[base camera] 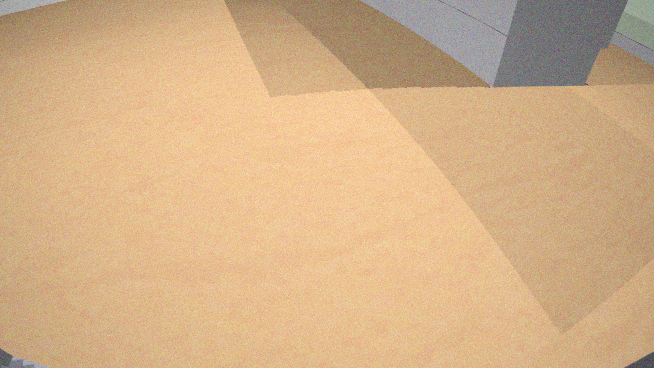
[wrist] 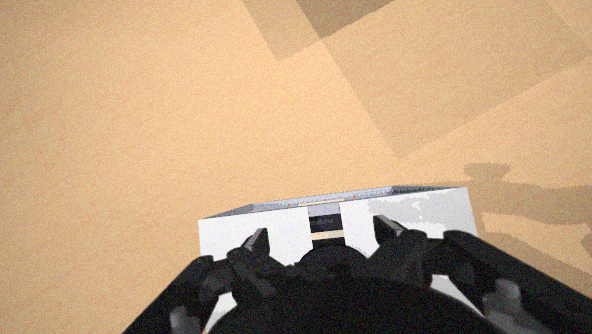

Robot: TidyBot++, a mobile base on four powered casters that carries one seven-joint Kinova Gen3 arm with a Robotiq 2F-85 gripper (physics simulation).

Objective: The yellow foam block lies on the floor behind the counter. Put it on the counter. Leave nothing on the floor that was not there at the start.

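Frame: origin at the arm's base, x left, y back, z up, level; centimetres.
Where they show: gripper, fingertip midpoint: (wrist: 320, 233).
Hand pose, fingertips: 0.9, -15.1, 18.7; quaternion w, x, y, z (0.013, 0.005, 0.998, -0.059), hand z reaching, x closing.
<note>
After its pixels a point has its place, as x, y, z.
My gripper (wrist: 320, 233) {0.9, -15.1, 18.6} is open and empty in the wrist view, its two black fingers spread wide above my white base. The yellow foam block does not show in either view. A large unit with a pale side and a grey end face (base camera: 555, 45) {-65.7, -97.9, -25.8} stands on the floor at the upper right of the base camera view. It may be the counter; its top is out of frame.
The white robot base (wrist: 285, 225) {7.6, -12.1, -1.4} lies below the gripper. Wooden floor (base camera: 250, 200) {8.4, -44.7, -39.7} (wrist: 150, 125) {70.1, -54.6, -39.7} stretches ahead, with angular shadows on it. A pale green wall (base camera: 642, 35) {-208.1, -196.5, -25.6} shows at the far upper right. A pale strip (base camera: 25, 6) {190.4, -194.8, -37.6} runs along the upper left edge.
</note>
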